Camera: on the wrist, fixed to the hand. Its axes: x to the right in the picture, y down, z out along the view.
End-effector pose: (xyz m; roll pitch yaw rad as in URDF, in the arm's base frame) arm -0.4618 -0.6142 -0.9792 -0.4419 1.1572 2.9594
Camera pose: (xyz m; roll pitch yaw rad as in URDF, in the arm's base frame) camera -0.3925 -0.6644 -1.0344 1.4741 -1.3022 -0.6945
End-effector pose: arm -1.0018 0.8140 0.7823 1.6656 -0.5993 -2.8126
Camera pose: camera -0.9551 0.7655 0.8586 -0.9755 0.5613 0.5888
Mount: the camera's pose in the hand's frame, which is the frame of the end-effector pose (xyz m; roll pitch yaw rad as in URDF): 0.0195 0.0730 -0.0682 0.5518 -0.2161 3.0981
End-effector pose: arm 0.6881 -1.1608 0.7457 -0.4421 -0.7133 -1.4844
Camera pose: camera 0.7313 -1.2329 0.6882 0.9005 0.5302 1.5058
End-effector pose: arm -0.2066 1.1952 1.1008 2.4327 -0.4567 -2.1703
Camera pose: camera -0.2009 1.2231 1.1985 -1.7819 0.5843 1.1788
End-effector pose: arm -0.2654 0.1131 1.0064 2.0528 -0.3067 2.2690
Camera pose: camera -0.2790 0.0880 1.1041 -1.4313 0.3613 -0.6465
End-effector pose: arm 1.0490 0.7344 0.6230 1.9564 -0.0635 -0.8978
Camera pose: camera 1.0854 0.7461 0.7173 -1.3911 0.1033 2.4613
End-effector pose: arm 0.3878 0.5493 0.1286 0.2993 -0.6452 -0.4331
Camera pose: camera 0.4635 0.6133 0.1055 0.2605 0.4259 2.7334
